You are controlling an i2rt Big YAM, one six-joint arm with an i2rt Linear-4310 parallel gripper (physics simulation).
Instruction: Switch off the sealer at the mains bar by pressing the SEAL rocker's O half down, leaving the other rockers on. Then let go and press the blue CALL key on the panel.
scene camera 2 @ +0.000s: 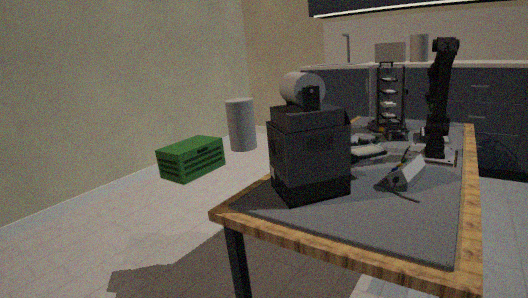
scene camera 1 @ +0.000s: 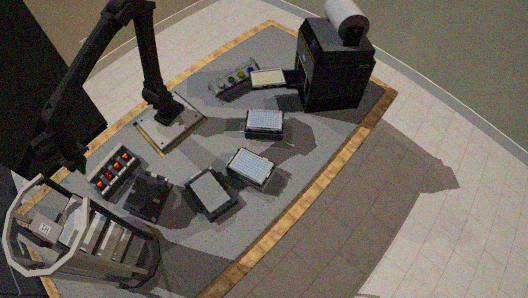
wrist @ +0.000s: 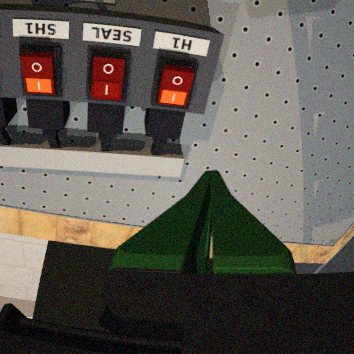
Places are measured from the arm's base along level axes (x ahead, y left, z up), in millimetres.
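Pixels of known places: gripper, between the fingertips: (scene camera 2: 431, 111) (scene camera 1: 84, 173) (wrist: 211, 179); arm's base, origin of its link: (scene camera 2: 434, 154) (scene camera 1: 169, 113).
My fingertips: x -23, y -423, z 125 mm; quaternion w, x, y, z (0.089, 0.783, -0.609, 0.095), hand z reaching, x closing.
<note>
Ahead of a thing's pixels: the offset from my fingertips to its middle.
The mains bar @[dz -116, dx -15, dy +84 mm] (scene camera 1: 113, 172) (wrist: 206, 65) lies beyond my gripper in the wrist view. Its SEAL rocker @[dz -96, dx +16, dy +57 mm] (wrist: 107, 77) is unlit dark red on both halves. The SH1 rocker @[dz -96, dx +19, dy +107 mm] (wrist: 38, 72) and the H1 rocker @[dz -96, dx +13, dy +7 mm] (wrist: 176, 85) glow orange on their I halves; the fourth rocker is outside the wrist view. My gripper (scene camera 1: 81, 167) (wrist: 211, 179) is shut and empty, its green fingertips apart from the bar, off its H1 end on the cable side. The panel @[dz -101, dx +164, dy +708 mm] (scene camera 1: 216, 90) (scene camera 2: 411, 175) stands across the table with its blue CALL key @[dz -79, dx +213, dy +770 mm] (scene camera 1: 250, 69) at the end near the black machine.
The black machine @[dz +85, dx +534, dy +882 mm] (scene camera 1: 335, 70) (scene camera 2: 310, 160) carries a white roll @[dz +255, dx +543, dy +891 mm] (scene camera 1: 345, 20) (scene camera 2: 300, 87). A cream plate @[dz -21, dx +333, dy +714 mm] (scene camera 1: 268, 78) sits on its tray beside the panel. Two blue-white plates @[dz -81, dx +408, dy +566 mm] (scene camera 1: 265, 120) @[dz -81, dx +466, dy +379 mm] (scene camera 1: 251, 166), a grey-topped block @[dz -109, dx +391, dy +232 mm] (scene camera 1: 210, 192) and a dark block @[dz -105, dx +208, dy +92 mm] (scene camera 1: 148, 196) lie mid-table. A rack stands beside the bar.
</note>
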